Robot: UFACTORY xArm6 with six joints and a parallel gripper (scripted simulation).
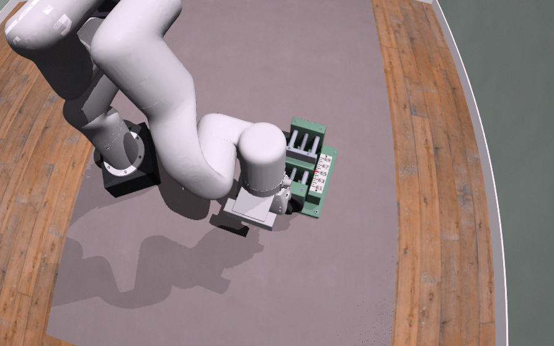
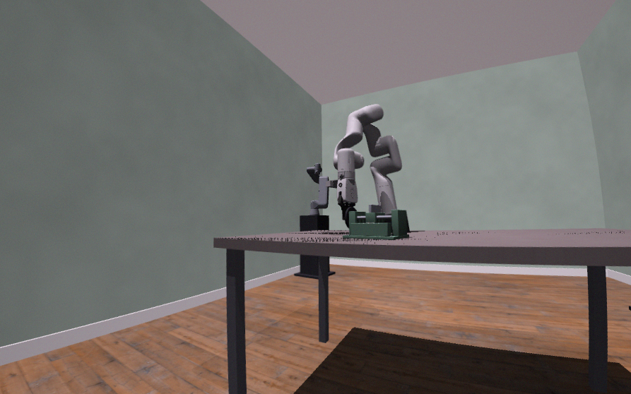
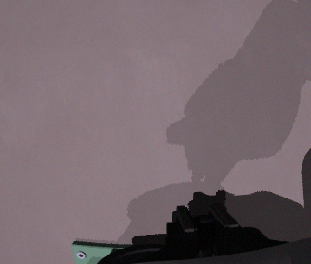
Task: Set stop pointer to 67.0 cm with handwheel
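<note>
The black handwheel is 2 cm to the left of my hand and 1 cm ahead of it. Also, from my hand: stop block (14 cm to the left, 6 cm ahead).
</note>
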